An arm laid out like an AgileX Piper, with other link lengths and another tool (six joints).
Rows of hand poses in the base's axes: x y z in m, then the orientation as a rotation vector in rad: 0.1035, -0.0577, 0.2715, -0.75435, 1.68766, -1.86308; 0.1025, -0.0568, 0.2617, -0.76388, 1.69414, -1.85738; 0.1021, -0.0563, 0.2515, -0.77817, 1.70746, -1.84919; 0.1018, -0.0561, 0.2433, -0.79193, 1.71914, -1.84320; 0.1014, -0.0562, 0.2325, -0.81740, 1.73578, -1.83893; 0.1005, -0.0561, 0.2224, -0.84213, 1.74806, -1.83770; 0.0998, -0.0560, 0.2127, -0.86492, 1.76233, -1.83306; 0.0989, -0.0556, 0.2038, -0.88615, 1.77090, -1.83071; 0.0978, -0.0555, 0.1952, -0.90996, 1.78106, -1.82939; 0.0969, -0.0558, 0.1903, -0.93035, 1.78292, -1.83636; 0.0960, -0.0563, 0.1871, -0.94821, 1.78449, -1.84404; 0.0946, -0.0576, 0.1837, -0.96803, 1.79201, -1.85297; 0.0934, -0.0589, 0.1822, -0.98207, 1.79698, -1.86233; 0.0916, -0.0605, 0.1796, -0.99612, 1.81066, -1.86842; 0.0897, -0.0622, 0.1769, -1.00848, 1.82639, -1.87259; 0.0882, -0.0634, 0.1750, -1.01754, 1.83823, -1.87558; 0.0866, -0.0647, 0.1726, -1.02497, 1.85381, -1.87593; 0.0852, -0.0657, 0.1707, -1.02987, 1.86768, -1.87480; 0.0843, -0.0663, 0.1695, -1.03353, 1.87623, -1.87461; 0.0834, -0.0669, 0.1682, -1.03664, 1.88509, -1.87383; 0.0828, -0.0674, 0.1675, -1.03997, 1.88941, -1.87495
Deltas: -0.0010, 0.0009, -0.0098, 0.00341, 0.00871, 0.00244; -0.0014, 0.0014, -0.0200, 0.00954, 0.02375, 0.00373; -0.0017, 0.0016, -0.0282, 0.01380, 0.03797, 0.00441; -0.0021, 0.0015, -0.0390, 0.01561, 0.06278, 0.00432; -0.0030, 0.0016, -0.0491, 0.01412, 0.08531, 0.00456; -0.0037, 0.0017, -0.0588, 0.01586, 0.10711, 0.00492; -0.0046, 0.0021, -0.0677, 0.01459, 0.12527, 0.00673; -0.0057, 0.0022, -0.0763, 0.01249, 0.14613, 0.00748; -0.0066, 0.0019, -0.0812, 0.00341, 0.16160, 0.00729; -0.0075, 0.0014, -0.0844, -0.00551, 0.17535, 0.00612; -0.0089, 0.0001, -0.0878, -0.01372, 0.19359, 0.00105; -0.0101, -0.0012, -0.0893, -0.02149, 0.20674, -0.00419; -0.0119, -0.0028, -0.0919, -0.02439, 0.22382, -0.01272; -0.0138, -0.0045, -0.0946, -0.02506, 0.24052, -0.02176; -0.0153, -0.0057, -0.0965, -0.02544, 0.25289, -0.02858; -0.0169, -0.0070, -0.0989, -0.02263, 0.26569, -0.03645; -0.0183, -0.0080, -0.1008, -0.01886, 0.27577, -0.04302; -0.0192, -0.0086, -0.1020, -0.01703, 0.28247, -0.04724; -0.0201, -0.0092, -0.1033, -0.01462, 0.28888, -0.05144; -0.0207, -0.0097, -0.1040, -0.01484, 0.29340, -0.05398
